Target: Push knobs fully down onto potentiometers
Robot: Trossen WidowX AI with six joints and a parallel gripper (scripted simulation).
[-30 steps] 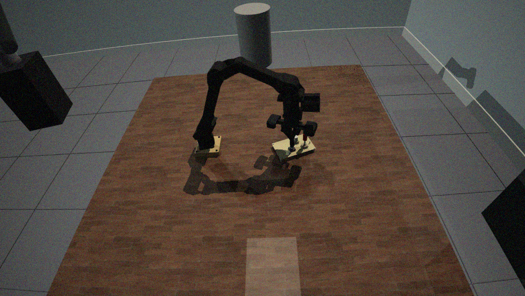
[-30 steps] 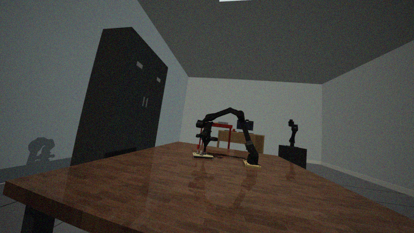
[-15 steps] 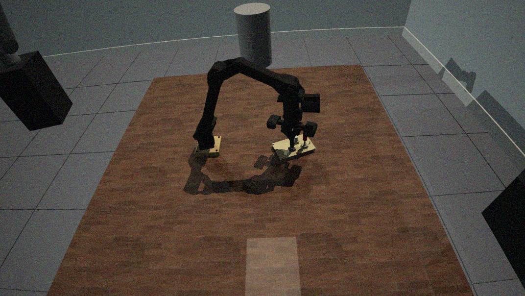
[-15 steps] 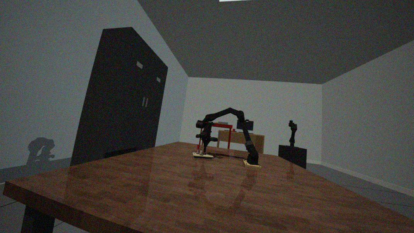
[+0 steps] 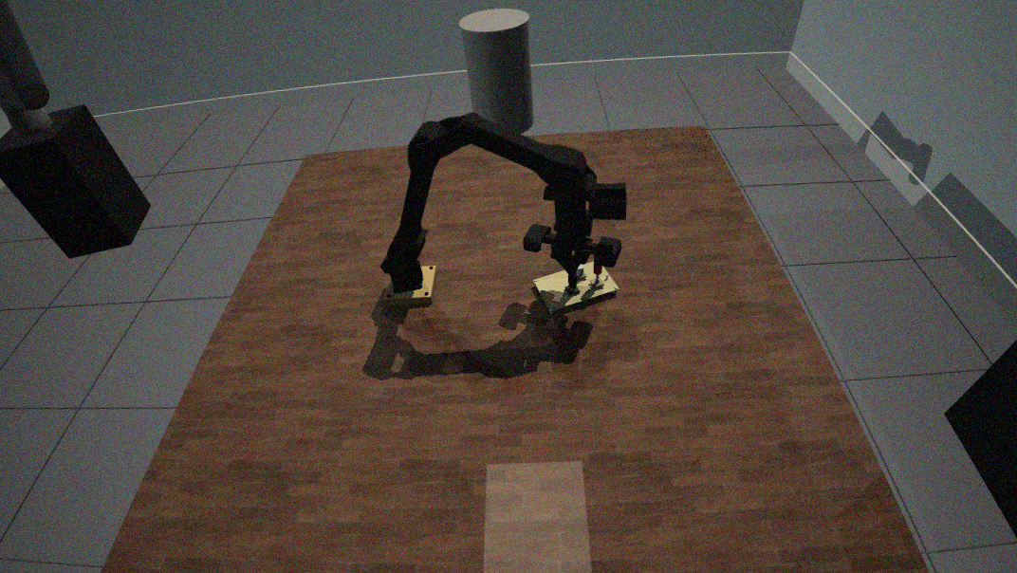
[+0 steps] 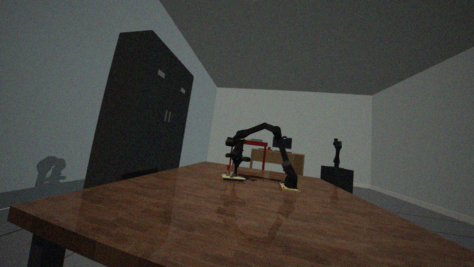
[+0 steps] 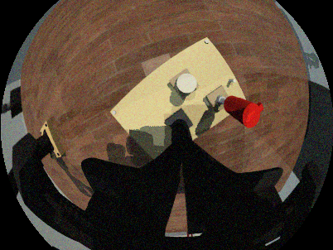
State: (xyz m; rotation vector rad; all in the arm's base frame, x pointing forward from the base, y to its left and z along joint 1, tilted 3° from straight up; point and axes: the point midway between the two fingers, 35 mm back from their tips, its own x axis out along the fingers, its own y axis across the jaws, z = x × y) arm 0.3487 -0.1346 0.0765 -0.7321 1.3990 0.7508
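Right now the red knob is 60 mm ahead of my gripper tip and 10 mm above it. Also, from my gripper tip: dark knob 20 mm below.
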